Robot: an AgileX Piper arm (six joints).
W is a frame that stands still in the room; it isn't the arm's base.
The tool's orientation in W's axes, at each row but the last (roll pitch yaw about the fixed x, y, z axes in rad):
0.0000 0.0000 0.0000
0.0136 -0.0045 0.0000
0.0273 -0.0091 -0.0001
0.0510 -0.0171 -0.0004
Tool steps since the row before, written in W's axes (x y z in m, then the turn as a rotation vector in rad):
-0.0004 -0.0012 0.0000 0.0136 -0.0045 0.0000
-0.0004 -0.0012 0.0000 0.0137 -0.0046 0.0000
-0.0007 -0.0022 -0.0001 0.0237 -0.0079 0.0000
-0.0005 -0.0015 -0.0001 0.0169 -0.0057 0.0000
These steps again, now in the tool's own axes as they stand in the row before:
-0.0004 -0.0012 0.0000 0.0136 -0.0045 0.0000
-0.0004 -0.0012 0.0000 0.0137 -0.0046 0.0000
-0.0007 -0.0022 0.0000 0.0237 -0.0079 0.0000
-0.0005 -0.0015 0.0000 0.0169 -0.0057 0.0000

